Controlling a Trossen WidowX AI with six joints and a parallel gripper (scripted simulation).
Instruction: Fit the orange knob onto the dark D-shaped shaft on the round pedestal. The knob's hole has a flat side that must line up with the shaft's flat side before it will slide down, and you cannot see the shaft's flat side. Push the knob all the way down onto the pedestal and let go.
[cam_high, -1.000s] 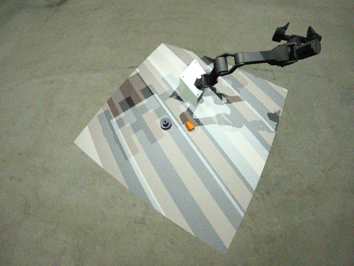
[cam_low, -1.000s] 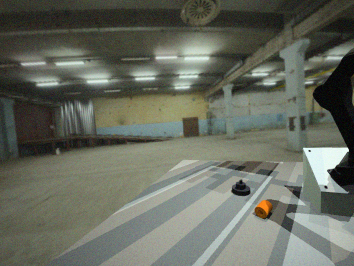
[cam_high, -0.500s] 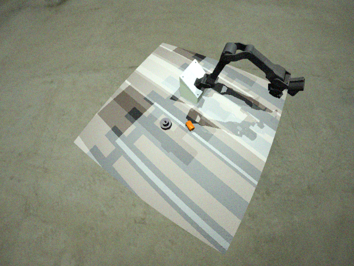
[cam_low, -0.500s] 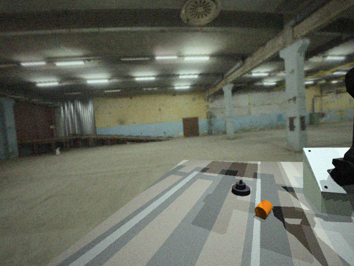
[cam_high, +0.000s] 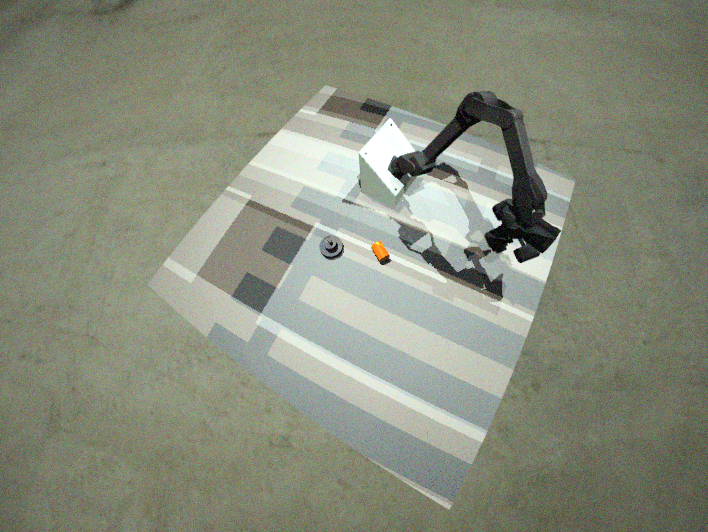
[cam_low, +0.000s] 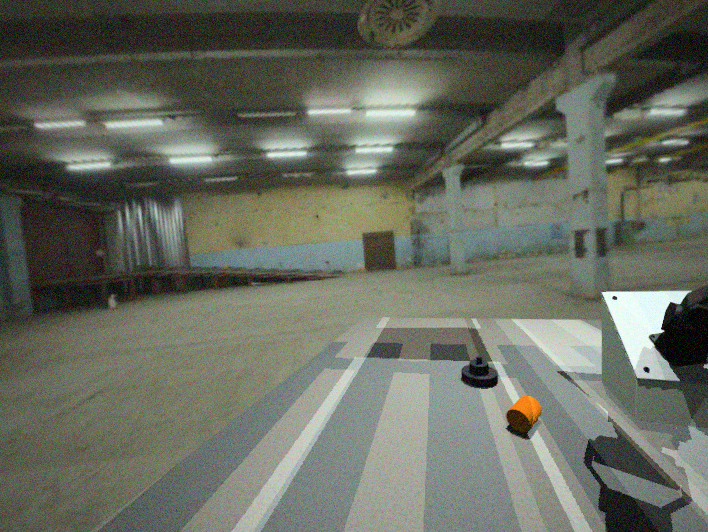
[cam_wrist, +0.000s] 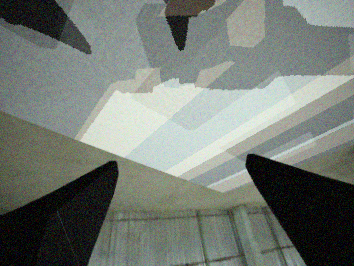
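Now: the orange knob 17 cm ahead of my gripper tip, 39 cm to the right of it and 10 cm below it. From my gripper tip the other things lie so: dark round pedestal 22 cm ahead, 56 cm to the right, 9 cm below.
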